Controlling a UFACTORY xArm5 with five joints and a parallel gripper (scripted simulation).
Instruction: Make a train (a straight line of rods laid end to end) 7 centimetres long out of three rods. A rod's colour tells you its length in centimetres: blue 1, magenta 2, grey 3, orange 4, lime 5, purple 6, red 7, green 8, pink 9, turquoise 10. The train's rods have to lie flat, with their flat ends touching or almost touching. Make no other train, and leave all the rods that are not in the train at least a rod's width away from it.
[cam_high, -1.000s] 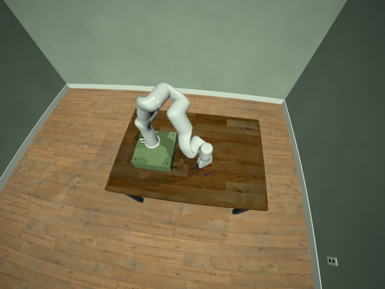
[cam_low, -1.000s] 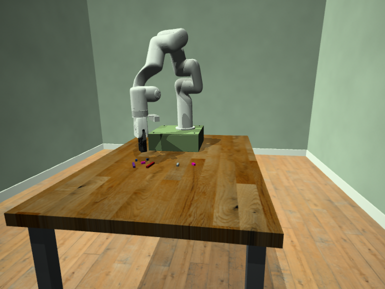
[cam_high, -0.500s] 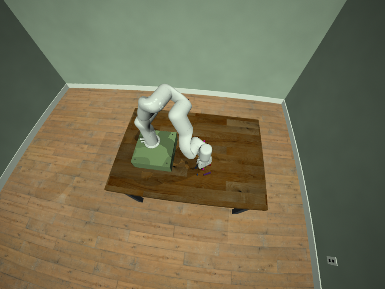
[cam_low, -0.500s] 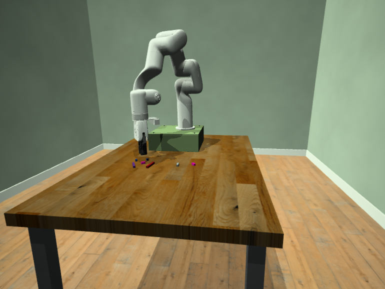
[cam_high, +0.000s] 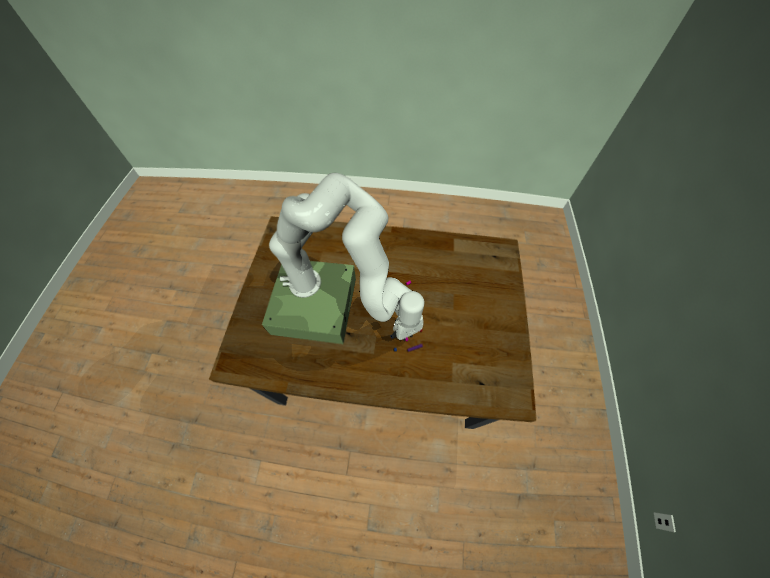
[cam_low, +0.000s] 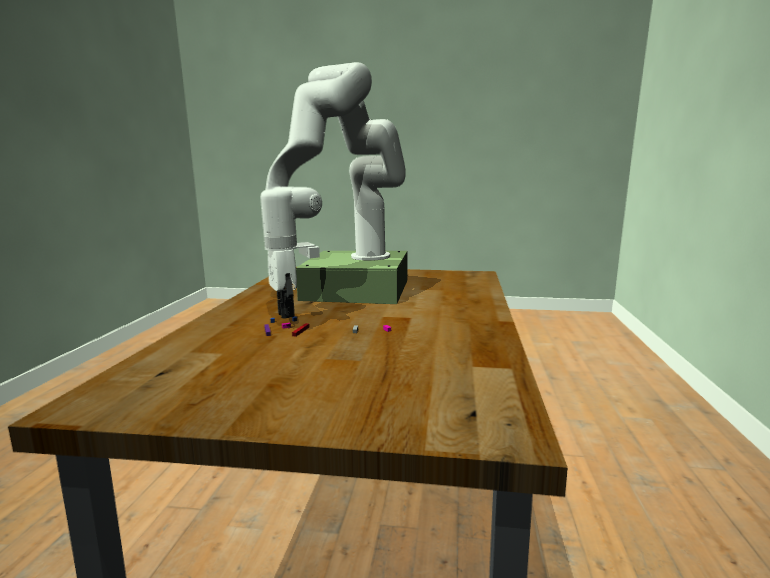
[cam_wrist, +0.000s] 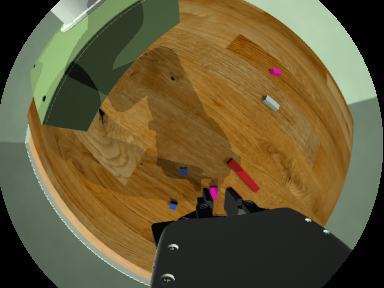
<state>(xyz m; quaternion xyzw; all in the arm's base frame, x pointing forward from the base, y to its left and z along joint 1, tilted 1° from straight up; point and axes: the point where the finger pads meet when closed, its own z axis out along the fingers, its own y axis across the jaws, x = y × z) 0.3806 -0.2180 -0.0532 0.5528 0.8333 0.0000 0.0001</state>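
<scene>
My hand is 5 cm above the purple rod, 4 cm to the left of it and 3 cm short of it. Also, from my hand: red rod: 5 cm below, 4 cm to the left, 4 cm ahead; then grey rod: 17 cm to the left, 5 cm below, 4 cm ahead.
</scene>
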